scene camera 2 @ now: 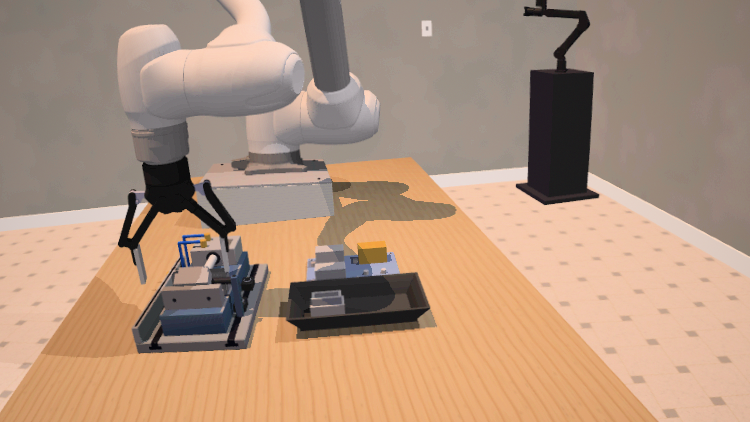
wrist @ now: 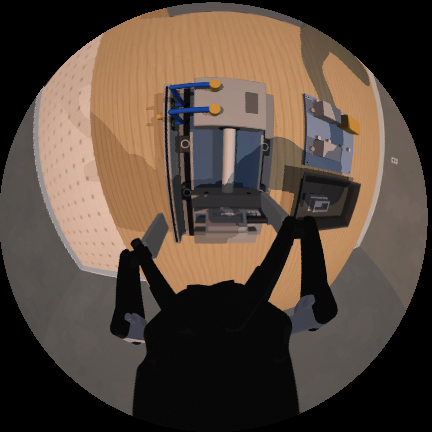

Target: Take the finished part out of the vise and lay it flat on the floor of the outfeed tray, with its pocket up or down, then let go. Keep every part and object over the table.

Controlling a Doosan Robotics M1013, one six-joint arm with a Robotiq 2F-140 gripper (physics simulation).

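Where they show: gripper, fingertip midpoint: (scene camera 2: 185, 274) (wrist: 211, 210); arm's base, origin of the base link: (scene camera 2: 275, 168).
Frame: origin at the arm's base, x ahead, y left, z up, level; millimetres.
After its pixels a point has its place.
Observation:
My gripper (scene camera 2: 183, 270) @(z 7, x 724, y -194 mm) (wrist: 211, 210) @(z 7, x 724, y -194 mm) is wide open and empty, over the jaw end of the vise (scene camera 2: 195, 321) @(z -44, x 805, y -179 mm) (wrist: 210, 160) @(z -30, x 660, y -185 mm). In the wrist view one fingertip is left of the jaws and the other is by their right end. The finished part (scene camera 2: 193, 276) @(z 18, x 760, y -175 mm) (wrist: 227, 216) @(z 2, x 739, y -173 mm), a grey block, sits between the vise jaws in shadow, so its pocket is hard to make out. The black outfeed tray (scene camera 2: 367, 317) @(z -60, x 845, y 106 mm) (wrist: 353, 206) @(z -50, x 798, y 212 mm) stands to the right of the vise. Another grey part (scene camera 2: 327, 304) @(z -56, x 787, y 47 mm) (wrist: 319, 204) @(z -57, x 777, y 55 mm) lies in the tray's left end with its pocket up.
Blue hoses (scene camera 2: 183, 251) @(z -1, x 590, y -217 mm) (wrist: 192, 110) @(z 19, x 594, y -194 mm) with yellow nozzles rise at the vise's left side. Behind the tray, a light blue plate (scene camera 2: 356, 270) @(z -82, x 612, y 130 mm) (wrist: 327, 130) @(z -82, x 602, y 97 mm) bears grey blocks (scene camera 2: 329, 253) @(z -51, x 578, y 81 mm) and an orange block (scene camera 2: 372, 251) @(z -55, x 589, y 171 mm) (wrist: 351, 124) @(z -46, x 575, y 159 mm). A blue upright (scene camera 2: 237, 293) @(z -23, x 762, y -105 mm) stands at the vise's right side.

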